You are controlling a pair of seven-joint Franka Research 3 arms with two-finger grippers.
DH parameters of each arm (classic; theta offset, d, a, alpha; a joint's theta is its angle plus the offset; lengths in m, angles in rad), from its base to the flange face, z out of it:
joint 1: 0 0.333 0 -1.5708
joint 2: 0 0 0 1.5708
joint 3: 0 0.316 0.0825 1.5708
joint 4: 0 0 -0.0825 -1.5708
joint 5: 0 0.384 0 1.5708
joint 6: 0 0 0.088 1.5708
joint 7: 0 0.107 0 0
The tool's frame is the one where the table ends.
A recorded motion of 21 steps. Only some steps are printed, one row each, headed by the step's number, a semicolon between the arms.
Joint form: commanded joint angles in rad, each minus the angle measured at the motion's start. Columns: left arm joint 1, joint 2, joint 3, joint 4, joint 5, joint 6, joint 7; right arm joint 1, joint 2, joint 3, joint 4, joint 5, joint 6, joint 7.
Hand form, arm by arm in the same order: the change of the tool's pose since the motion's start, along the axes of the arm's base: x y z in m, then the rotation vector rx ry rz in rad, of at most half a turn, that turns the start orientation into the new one. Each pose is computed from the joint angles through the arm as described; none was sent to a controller.
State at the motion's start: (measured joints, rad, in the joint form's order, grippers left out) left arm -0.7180 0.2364 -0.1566 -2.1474 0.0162 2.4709 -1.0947; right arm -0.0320 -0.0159 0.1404 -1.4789 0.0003 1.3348 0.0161
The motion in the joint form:
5: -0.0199 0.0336 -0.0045 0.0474 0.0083 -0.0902 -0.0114; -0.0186 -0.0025 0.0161 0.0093 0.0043 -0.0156 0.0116
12: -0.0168 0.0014 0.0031 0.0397 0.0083 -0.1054 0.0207; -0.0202 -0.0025 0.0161 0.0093 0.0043 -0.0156 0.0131
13: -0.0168 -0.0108 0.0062 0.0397 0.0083 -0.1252 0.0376; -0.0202 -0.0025 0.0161 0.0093 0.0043 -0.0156 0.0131
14: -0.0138 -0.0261 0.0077 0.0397 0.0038 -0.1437 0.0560; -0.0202 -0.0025 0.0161 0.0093 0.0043 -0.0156 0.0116
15: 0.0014 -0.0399 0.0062 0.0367 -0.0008 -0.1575 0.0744; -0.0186 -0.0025 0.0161 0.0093 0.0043 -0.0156 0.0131
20: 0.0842 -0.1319 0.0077 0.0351 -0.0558 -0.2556 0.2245; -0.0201 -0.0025 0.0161 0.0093 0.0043 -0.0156 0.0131
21: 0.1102 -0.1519 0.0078 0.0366 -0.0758 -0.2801 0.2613; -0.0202 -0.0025 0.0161 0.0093 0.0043 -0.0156 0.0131
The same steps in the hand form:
5: -0.0074 -0.0123 -0.0076 0.0587 0.0481 -0.0192; -0.0026 -0.0008 0.0043 0.0017 0.0041 -0.0135
12: -0.0045 -0.0061 0.0060 0.0569 0.0356 -0.0412; -0.0025 -0.0017 0.0043 0.0015 0.0041 -0.0166
13: -0.0043 -0.0035 0.0111 0.0649 0.0377 -0.0554; -0.0025 -0.0017 0.0043 0.0015 0.0041 -0.0166
14: -0.0034 -0.0006 0.0181 0.0674 0.0396 -0.0665; -0.0025 -0.0017 0.0043 0.0017 0.0041 -0.0151
15: 0.0011 0.0061 0.0234 0.0687 0.0424 -0.0685; -0.0026 -0.0008 0.0043 0.0015 0.0041 -0.0150
20: 0.0264 0.0460 0.0656 0.0525 0.0649 -0.1036; -0.0025 -0.0016 0.0043 0.0015 0.0041 -0.0165
21: 0.0337 0.0578 0.0752 0.0429 0.0750 -0.1043; -0.0025 -0.0017 0.0043 0.0015 0.0041 -0.0166

